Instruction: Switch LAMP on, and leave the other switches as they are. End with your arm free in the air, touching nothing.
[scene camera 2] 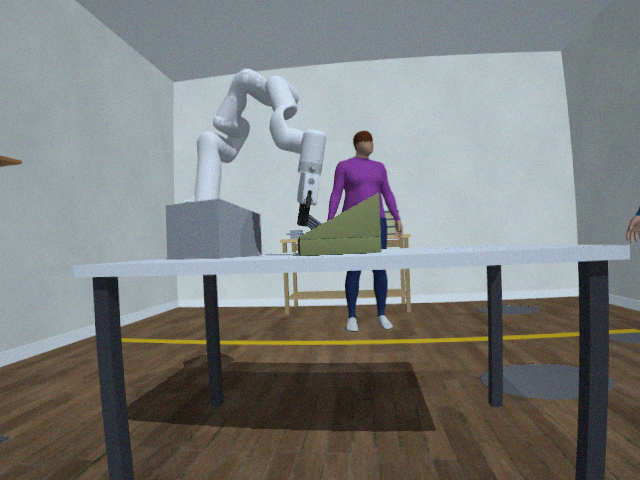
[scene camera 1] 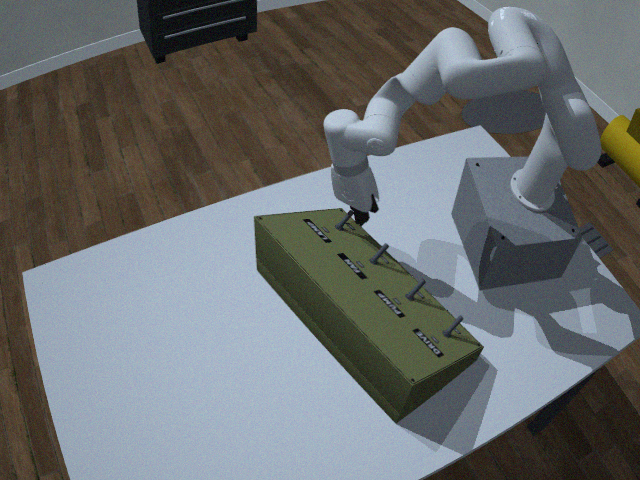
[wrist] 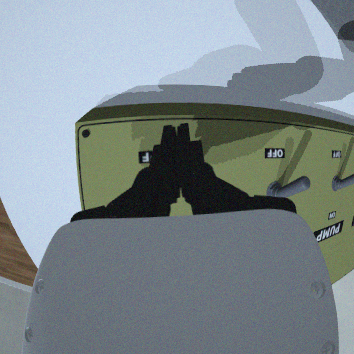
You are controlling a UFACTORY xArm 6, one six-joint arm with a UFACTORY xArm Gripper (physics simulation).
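Frame: origin at the arm's base, x up, y back, z right, level; centimetres.
Where they show: gripper, between the fingertips: point(scene camera 2: 302, 225) point(scene camera 1: 362, 221) point(wrist: 178, 142); arm's base, origin of its link: point(scene camera 2: 205, 209) point(scene camera 1: 532, 190).
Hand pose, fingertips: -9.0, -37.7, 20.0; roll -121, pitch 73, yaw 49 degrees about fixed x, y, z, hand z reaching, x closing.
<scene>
Each offset is from my fingertips to the centre of the thing, as dx, dy, dz.
The olive sloped switch box @[-3.2, -11.8, -17.1] point(scene camera 1: 403, 351) point(scene camera 2: 356, 222) point(wrist: 110, 175) stands on the table. The LAMP lever @[+1.7, -3.9, +1.5] point(scene camera 1: 344, 221) is at its far end in scene camera 1, leaning to the OFF side, toward the robot base. The FAN lever @[+1.7, -3.1, -10.5] point(scene camera 1: 378, 254) point(wrist: 292, 186), PUMP lever @[+1.7, -2.3, -22.5] point(scene camera 1: 415, 290) point(wrist: 345, 181) and DRIVE lever @[+1.7, -1.5, -34.5] point(scene camera 1: 453, 326) lean the same way. My gripper point(scene camera 1: 361, 222) point(scene camera 2: 302, 223) point(wrist: 178, 142) is shut and empty, pointing down close beside the LAMP lever on its robot-base side. Whether it touches the lever is unclear; the gripper hides that lever in the wrist view.
The grey robot base point(scene camera 1: 527, 263) point(scene camera 2: 191, 232) stands on the white table point(scene camera 1: 155, 335) point(scene camera 2: 465, 255), behind the box's low edge. The FAN lever is the nearest neighbour to LAMP. A person point(scene camera 2: 361, 180) stands beyond the table. A dark cabinet point(scene camera 1: 199, 23) stands on the floor.
</scene>
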